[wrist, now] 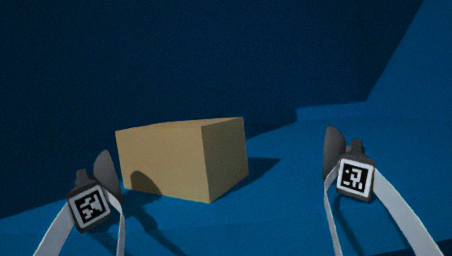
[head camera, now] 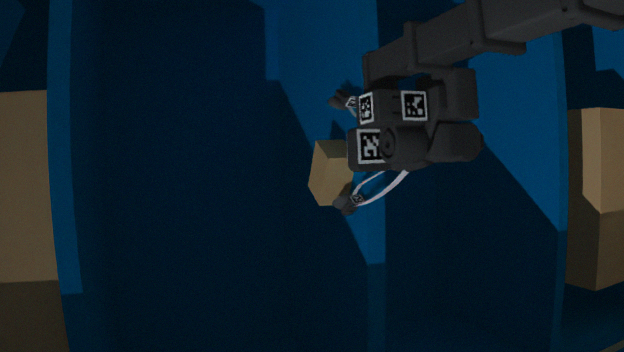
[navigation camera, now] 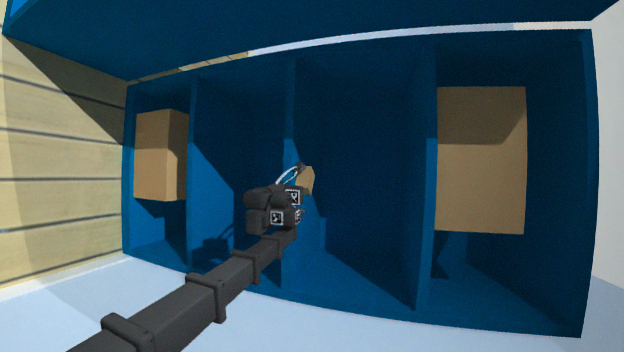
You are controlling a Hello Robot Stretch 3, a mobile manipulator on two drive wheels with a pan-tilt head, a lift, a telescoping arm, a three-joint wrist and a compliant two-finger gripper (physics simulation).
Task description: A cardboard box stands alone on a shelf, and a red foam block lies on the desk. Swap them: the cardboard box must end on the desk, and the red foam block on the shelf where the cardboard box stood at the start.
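Places are measured from the robot's base along level axes (x ahead, y left, z up), in centimetres.
Pixels of known places: gripper, fingertip midpoint: (wrist: 220, 157) (head camera: 336, 152).
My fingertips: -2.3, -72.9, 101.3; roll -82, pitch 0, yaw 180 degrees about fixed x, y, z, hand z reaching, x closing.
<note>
Behind a point stands the place of what it marks, as x, y, z.
A small tan cardboard box (head camera: 330, 172) {0.9, -71.3, 103.2} (navigation camera: 307, 180) {1.1, -71.5, 103.6} (wrist: 182, 161) {0.2, -70.9, 101.8} stands on a blue shelf (head camera: 320, 40) {-24.0, -83.0, 99.1} (wrist: 280, 200) {-5.7, -69.1, 99.1}. My gripper (head camera: 344, 152) {-2.3, -72.9, 101.3} (navigation camera: 300, 190) {-2.3, -72.9, 101.3} (wrist: 220, 157) {-2.3, -72.9, 101.3} is open, with its fingers wide apart, and it holds nothing. In the wrist view the box shows between the fingertips, close to the left one, with a wide gap to the right one. The box reaches deeper into the shelf than the fingertips, and a finger's shadow falls on its front. I cannot tell whether the left fingertip touches it. The red foam block and the desk do not show.
Larger tan boxes stand in other compartments of the shelf unit: one (head camera: 25, 185) {0.4, -69.1, 148.8} (navigation camera: 480, 160) {9.1, -69.5, 158.1} on one side, one (head camera: 610, 160) {1.3, -69.2, 30.3} (navigation camera: 155, 155) {10.5, -69.6, 25.7} on the other. A blue board (head camera: 62, 150) {-3.9, -67.0, 142.8} (navigation camera: 425, 200) {-3.3, -67.0, 141.8} bounds the compartment. The back wall lies behind the small box.
</note>
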